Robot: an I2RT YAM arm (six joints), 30 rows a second.
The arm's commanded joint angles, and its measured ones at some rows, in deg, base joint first. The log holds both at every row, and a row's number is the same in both.
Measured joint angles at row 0: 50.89 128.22 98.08 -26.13 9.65 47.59
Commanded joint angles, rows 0 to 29: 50.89 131.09 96.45 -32.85 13.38 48.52; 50.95 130.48 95.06 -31.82 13.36 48.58; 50.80 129.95 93.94 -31.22 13.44 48.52; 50.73 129.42 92.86 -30.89 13.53 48.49; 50.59 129.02 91.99 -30.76 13.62 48.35; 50.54 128.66 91.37 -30.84 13.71 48.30; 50.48 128.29 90.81 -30.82 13.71 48.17; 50.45 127.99 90.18 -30.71 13.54 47.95; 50.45 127.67 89.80 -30.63 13.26 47.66; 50.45 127.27 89.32 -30.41 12.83 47.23; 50.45 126.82 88.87 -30.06 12.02 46.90; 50.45 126.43 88.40 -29.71 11.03 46.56; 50.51 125.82 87.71 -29.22 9.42 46.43; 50.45 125.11 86.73 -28.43 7.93 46.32; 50.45 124.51 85.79 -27.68 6.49 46.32; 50.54 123.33 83.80 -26.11 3.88 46.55; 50.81 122.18 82.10 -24.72 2.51 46.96; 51.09 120.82 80.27 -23.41 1.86 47.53; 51.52 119.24 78.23 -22.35 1.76 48.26; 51.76 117.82 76.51 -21.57 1.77 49.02; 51.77 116.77 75.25 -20.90 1.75 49.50; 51.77 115.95 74.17 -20.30 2.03 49.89; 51.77 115.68 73.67 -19.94 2.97 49.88; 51.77 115.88 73.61 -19.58 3.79 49.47; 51.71 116.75 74.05 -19.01 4.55 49.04; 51.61 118.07 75.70 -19.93 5.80 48.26; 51.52 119.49 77.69 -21.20 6.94 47.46; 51.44 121.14 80.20 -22.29 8.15 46.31; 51.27 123.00 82.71 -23.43 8.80 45.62; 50.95 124.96 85.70 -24.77 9.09 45.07
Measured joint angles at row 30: 51.31 118.65 82.30 -20.45 6.52 47.33
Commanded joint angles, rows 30 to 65: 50.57 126.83 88.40 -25.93 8.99 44.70; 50.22 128.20 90.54 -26.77 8.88 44.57; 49.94 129.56 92.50 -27.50 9.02 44.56; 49.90 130.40 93.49 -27.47 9.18 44.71; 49.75 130.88 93.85 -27.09 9.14 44.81; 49.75 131.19 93.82 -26.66 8.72 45.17; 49.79 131.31 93.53 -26.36 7.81 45.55; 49.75 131.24 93.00 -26.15 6.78 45.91; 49.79 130.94 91.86 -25.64 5.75 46.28; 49.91 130.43 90.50 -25.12 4.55 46.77; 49.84 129.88 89.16 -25.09 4.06 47.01; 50.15 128.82 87.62 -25.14 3.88 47.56; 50.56 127.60 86.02 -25.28 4.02 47.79; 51.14 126.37 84.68 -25.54 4.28 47.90; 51.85 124.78 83.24 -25.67 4.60 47.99; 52.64 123.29 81.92 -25.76 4.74 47.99; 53.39 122.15 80.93 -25.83 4.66 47.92; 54.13 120.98 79.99 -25.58 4.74 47.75; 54.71 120.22 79.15 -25.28 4.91 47.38; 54.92 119.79 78.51 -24.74 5.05 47.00; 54.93 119.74 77.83 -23.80 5.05 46.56; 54.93 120.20 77.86 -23.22 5.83 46.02; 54.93 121.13 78.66 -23.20 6.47 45.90; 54.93 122.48 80.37 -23.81 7.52 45.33; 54.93 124.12 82.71 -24.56 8.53 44.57; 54.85 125.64 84.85 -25.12 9.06 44.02; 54.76 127.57 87.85 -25.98 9.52 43.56; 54.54 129.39 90.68 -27.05 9.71 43.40; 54.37 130.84 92.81 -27.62 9.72 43.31; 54.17 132.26 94.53 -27.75 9.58 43.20; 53.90 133.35 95.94 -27.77 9.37 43.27; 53.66 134.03 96.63 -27.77 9.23 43.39; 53.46 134.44 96.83 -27.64 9.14 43.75; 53.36 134.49 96.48 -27.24 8.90 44.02; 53.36 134.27 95.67 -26.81 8.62 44.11; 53.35 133.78 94.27 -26.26 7.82 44.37
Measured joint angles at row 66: 53.87 129.62 97.84 -20.93 8.71 44.36
